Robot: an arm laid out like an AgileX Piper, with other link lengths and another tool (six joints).
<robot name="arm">
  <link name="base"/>
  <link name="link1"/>
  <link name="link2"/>
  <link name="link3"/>
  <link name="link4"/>
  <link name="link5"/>
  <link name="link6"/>
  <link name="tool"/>
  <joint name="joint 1" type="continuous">
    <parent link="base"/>
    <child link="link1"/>
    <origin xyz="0 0 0.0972" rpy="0 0 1.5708"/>
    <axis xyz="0 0 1"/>
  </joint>
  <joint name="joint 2" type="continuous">
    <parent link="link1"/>
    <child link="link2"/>
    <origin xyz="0 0 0" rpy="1.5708 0 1.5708"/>
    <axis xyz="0 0 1"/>
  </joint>
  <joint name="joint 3" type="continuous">
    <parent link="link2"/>
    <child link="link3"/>
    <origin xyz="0.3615 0.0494 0"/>
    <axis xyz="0 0 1"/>
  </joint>
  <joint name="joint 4" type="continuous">
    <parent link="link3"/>
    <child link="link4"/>
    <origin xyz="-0.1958 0.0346 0" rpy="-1.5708 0 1.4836"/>
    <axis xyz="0 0 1"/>
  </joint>
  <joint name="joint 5" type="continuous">
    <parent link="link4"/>
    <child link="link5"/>
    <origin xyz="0 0 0" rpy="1.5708 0 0"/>
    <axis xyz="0 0 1"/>
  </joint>
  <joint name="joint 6" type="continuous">
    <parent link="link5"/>
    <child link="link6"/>
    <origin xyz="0 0.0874 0" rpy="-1.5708 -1.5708 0"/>
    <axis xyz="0 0 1"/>
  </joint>
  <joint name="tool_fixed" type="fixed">
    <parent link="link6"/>
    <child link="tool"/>
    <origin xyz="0.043 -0.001 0.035" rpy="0.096 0 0.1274"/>
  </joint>
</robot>
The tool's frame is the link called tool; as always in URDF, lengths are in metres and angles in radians. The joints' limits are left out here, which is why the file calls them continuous.
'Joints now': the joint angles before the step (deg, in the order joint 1, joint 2, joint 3, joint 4, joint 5, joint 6). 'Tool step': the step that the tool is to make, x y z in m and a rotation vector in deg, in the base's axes. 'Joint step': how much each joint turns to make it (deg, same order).
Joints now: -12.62, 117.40, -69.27, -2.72, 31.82, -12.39
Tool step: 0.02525, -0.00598, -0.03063, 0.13, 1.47, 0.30
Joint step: 0.00, 6.54, -5.01, -0.22, -0.07, -0.15
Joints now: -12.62, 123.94, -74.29, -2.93, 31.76, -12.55
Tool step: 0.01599, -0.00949, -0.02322, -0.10, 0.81, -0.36
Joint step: -0.70, 4.62, -3.72, -0.38, -0.13, -0.07
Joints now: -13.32, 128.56, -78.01, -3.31, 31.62, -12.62
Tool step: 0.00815, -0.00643, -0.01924, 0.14, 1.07, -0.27
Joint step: -0.55, 3.34, -2.17, -0.11, -0.11, -0.20
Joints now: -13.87, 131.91, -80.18, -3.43, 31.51, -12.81
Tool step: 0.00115, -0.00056, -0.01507, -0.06, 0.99, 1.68
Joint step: 0.00, 2.09, -0.37, 0.00, -0.82, -1.67
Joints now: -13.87, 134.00, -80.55, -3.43, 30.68, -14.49
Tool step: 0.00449, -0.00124, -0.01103, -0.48, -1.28, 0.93
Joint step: 0.01, 1.50, -0.05, -0.25, -2.83, -0.63
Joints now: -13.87, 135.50, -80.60, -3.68, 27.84, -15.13
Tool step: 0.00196, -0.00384, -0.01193, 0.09, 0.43, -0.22
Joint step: -0.42, 1.75, -0.59, -0.04, -0.73, -0.14
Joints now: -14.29, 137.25, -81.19, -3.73, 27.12, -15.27
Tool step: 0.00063, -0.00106, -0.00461, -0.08, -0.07, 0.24
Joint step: -0.10, 0.62, -0.06, -0.06, -0.66, -0.28
